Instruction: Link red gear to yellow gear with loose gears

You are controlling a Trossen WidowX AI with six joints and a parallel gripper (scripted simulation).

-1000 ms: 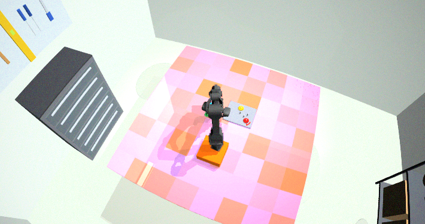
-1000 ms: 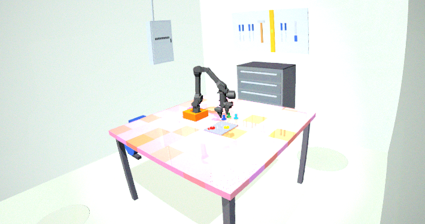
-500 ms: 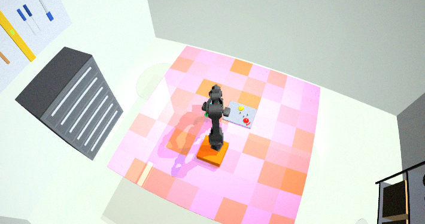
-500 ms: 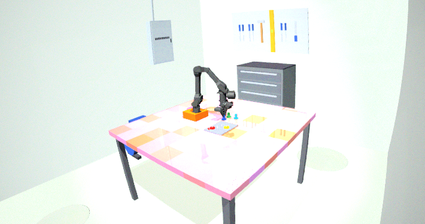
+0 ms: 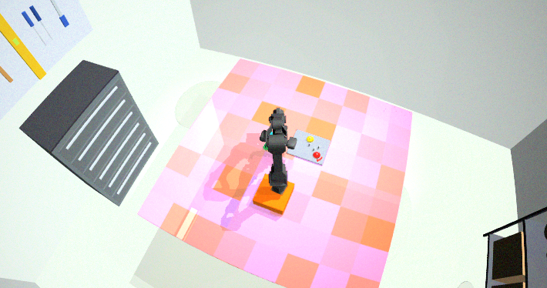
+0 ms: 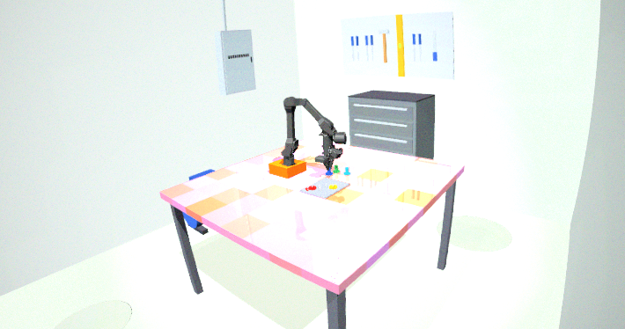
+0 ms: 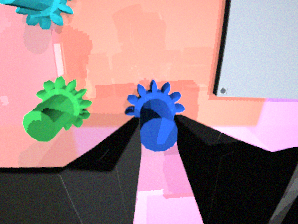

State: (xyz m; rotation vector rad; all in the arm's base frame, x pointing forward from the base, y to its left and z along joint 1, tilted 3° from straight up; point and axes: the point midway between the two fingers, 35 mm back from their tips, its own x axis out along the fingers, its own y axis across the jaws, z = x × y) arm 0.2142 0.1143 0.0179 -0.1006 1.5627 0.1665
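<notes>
Now: the red gear 70 mm ahead of my gripper tip, 200 mm to the right of it and 20 mm below it. Also, from my gripper tip: cyan gear 70 mm ahead, 80 mm to the left, 20 mm below; then blue gear 10 mm below; then small green gear 10 mm behind, 70 mm to the left, 20 mm below.
</notes>
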